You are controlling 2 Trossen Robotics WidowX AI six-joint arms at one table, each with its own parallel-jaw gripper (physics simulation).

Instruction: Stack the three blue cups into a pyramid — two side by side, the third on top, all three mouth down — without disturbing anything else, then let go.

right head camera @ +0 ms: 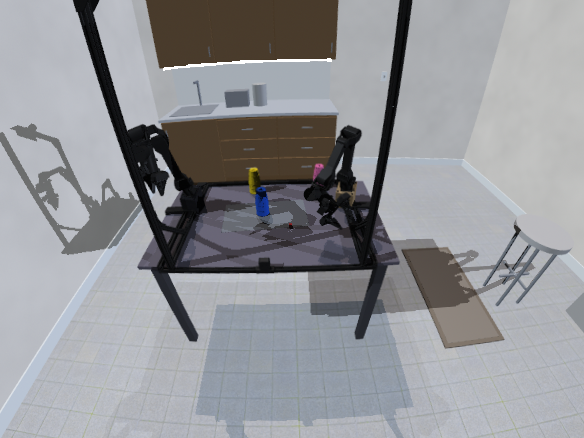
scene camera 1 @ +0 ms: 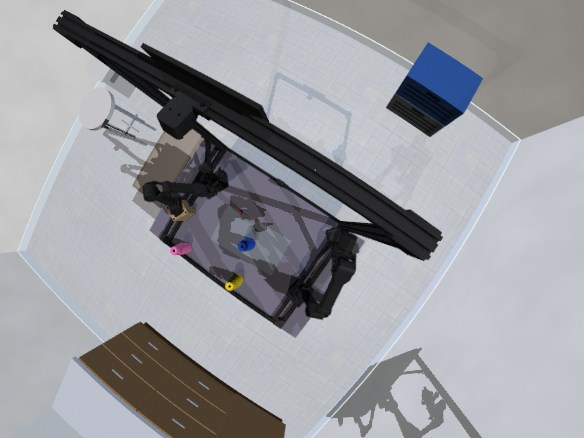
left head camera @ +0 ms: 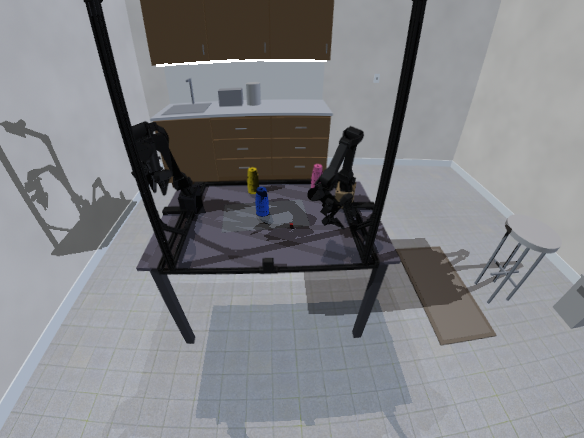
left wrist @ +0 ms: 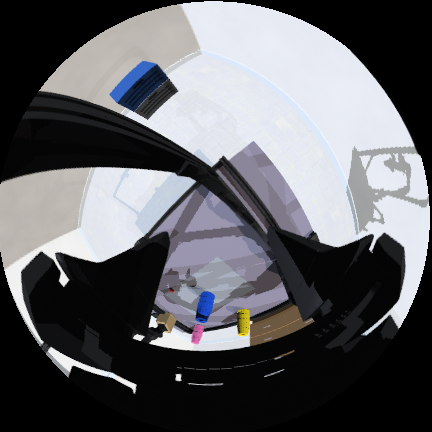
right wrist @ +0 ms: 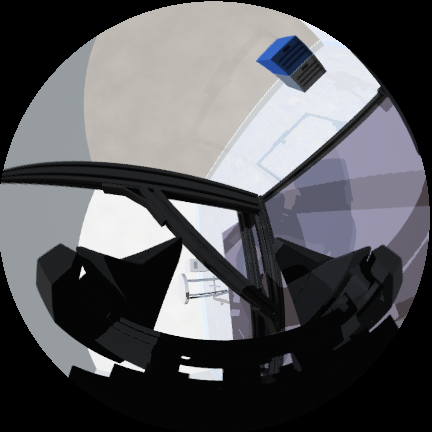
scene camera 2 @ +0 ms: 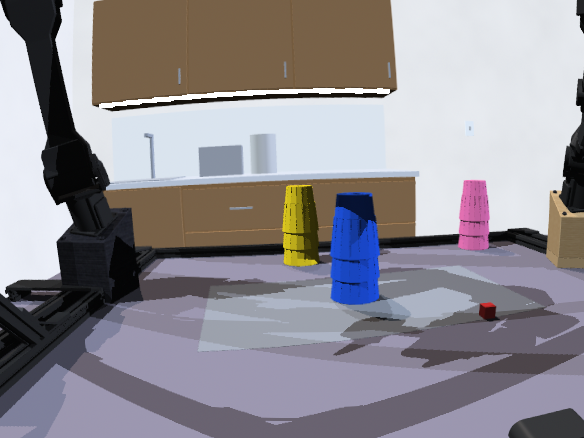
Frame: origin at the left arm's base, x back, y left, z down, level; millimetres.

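Seen in the pictures: left gripper, fingertip midpoint: (right head camera: 158,194) (scene camera 1: 337,243) (left head camera: 159,194) (left wrist: 219,234); right gripper, fingertip midpoint: (right head camera: 347,223) (scene camera 1: 215,163) (left head camera: 350,223) (right wrist: 228,242); left arm's base, link origin: (right head camera: 190,192) (scene camera 1: 298,295) (left head camera: 188,191) (scene camera 2: 94,224); right arm's base, link origin: (right head camera: 346,186) (scene camera 1: 176,210) (left head camera: 346,187) (left wrist: 162,326) (scene camera 2: 579,203).
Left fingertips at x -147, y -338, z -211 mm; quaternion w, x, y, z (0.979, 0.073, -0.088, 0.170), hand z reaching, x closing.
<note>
Pixels of each thing's top centre, then the offset from my left fingertips to it.
- yellow cup stack, top centre: (scene camera 2: 298,186) (left wrist: 242,333) (scene camera 1: 230,286) (left head camera: 251,169) (right head camera: 252,170) dy +621, dx -118, dz +177 mm
- pink stack, top centre: (scene camera 2: 474,180) (right head camera: 319,165) (left head camera: 318,165) (scene camera 1: 173,251) (left wrist: 194,342) dy +801, dx -480, dz +177 mm
- small red cube, top centre: (scene camera 2: 488,304) (left head camera: 291,224) dy +360, dx -445, dz +313 mm
The blue cups (left head camera: 262,203) (right head camera: 262,203) (scene camera 1: 246,244) (scene camera 2: 355,250) (left wrist: 205,306) stand nested in one upright stack, mouth down, on a pale see-through sheet (scene camera 2: 260,320) on the table. The top cup and the lower rims of the others show. My left gripper (left head camera: 160,189) (right head camera: 159,190) (left wrist: 219,234) is open and empty, high at the left of the head views, well away from the stack. My right gripper (left head camera: 332,219) (right head camera: 330,220) (right wrist: 228,242) is open and empty, low over the right side of the table, to the right of the stack.
A yellow cup stack (left head camera: 252,181) (scene camera 1: 234,282) (scene camera 2: 300,225) stands behind the blue one, slightly left. A pink stack (left head camera: 316,175) (scene camera 1: 181,248) (scene camera 2: 474,215) stands at the back right. A small red cube (left head camera: 291,225) (scene camera 2: 487,311) lies right of the blue stack. Black frame posts (left head camera: 407,75) rise at the sides.
</note>
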